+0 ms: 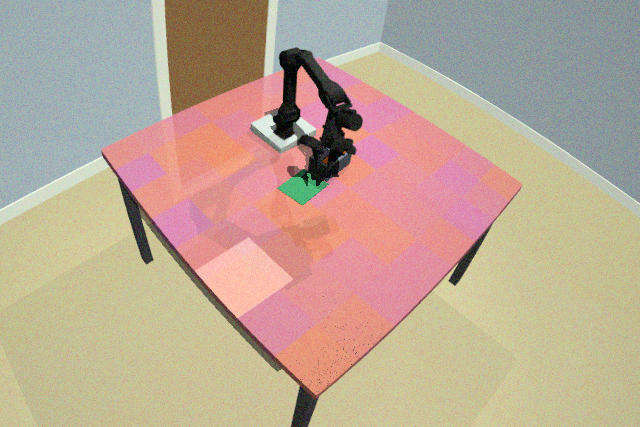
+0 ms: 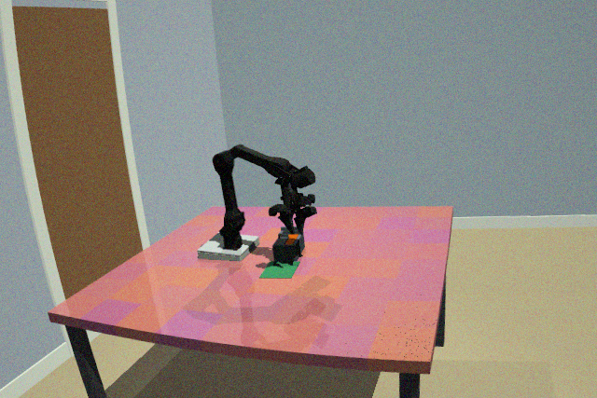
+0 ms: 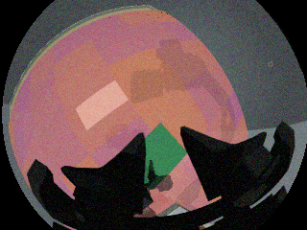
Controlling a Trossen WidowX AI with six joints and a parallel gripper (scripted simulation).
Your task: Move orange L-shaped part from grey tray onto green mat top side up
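My gripper tip is now 90 mm past the orange L-shaped part, 180 mm to the right of it and 100 mm above it. Round my gripper tip: green mat (80 mm behind, 20 mm to the left, 160 mm below).
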